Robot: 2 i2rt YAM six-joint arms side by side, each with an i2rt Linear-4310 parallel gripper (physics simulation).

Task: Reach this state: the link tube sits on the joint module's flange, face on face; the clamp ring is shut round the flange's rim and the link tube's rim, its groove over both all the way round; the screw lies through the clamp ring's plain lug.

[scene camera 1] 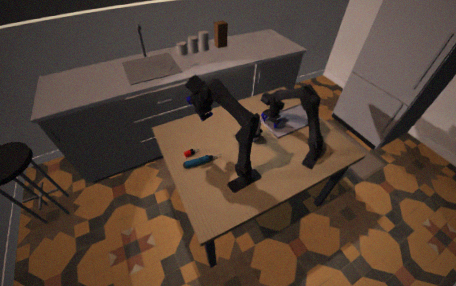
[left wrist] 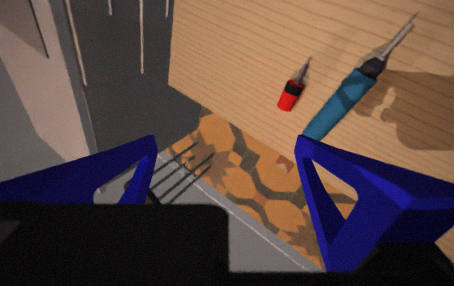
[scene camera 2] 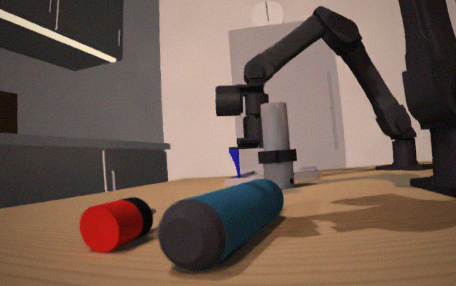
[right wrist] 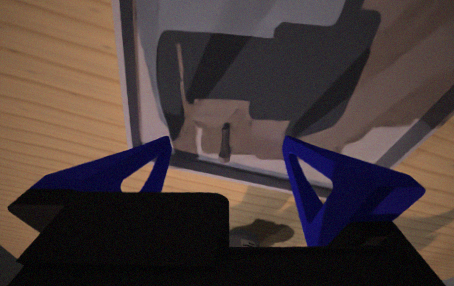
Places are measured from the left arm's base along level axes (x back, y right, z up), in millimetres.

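Pixels of known places: left gripper, fingertip midpoint: (scene camera 1: 196,112) (left wrist: 226,142); right gripper, fingertip midpoint: (scene camera 1: 269,124) (right wrist: 226,142); left arm's base, origin of the base link: (scene camera 1: 244,180); right arm's base, origin of the base link: (scene camera 1: 312,156) (scene camera 2: 405,169).
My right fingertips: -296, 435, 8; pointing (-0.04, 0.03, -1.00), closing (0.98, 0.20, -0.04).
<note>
For each thing: its middle in the pictures, then the offset to it from my right fingertips, as dx, dy, dz.
- pale grey link tube, body centre: (scene camera 2: 275,131) +55, -179, +99
- grey joint module, body centre: (right wrist: 239,264) (scene camera 2: 278,171) +55, -179, +24
- dark clamp ring, body centre: (scene camera 2: 277,156) +56, -176, +52
- screw, body centre: (right wrist: 224,145) -1, -4, +0
- shallow grey tray, body centre: (scene camera 2: 279,174) (scene camera 1: 290,119) +41, +172, +0
- teal-handled screwdriver, body centre: (scene camera 2: 249,207) (left wrist: 348,95) (scene camera 1: 202,160) +47, -578, +12
In scene camera 2, the pale grey link tube (scene camera 2: 275,125) stands upright on the grey joint module (scene camera 2: 279,174), with the dark clamp ring (scene camera 2: 277,156) round their meeting place. Whether its groove covers both rims all round cannot be told, and its lugs are not clear. The screw (right wrist: 225,142) lies in the tray near its wall, apart from the ring. My right gripper (scene camera 1: 270,121) (right wrist: 226,142) is open and empty, low over the tray, the screw between and beyond its fingertips in the wrist view. My left gripper (scene camera 1: 198,109) (left wrist: 226,142) is open and empty, high over the table's far left side.
The shallow grey tray (scene camera 1: 283,134) (right wrist: 124,80) stands beside the joint module. A teal-handled screwdriver (scene camera 1: 198,161) (scene camera 2: 235,212) (left wrist: 340,105) and a short red-handled one (scene camera 1: 189,153) (scene camera 2: 112,225) (left wrist: 289,98) lie at the table's left. The left arm partly hides the assembly in scene camera 1.
</note>
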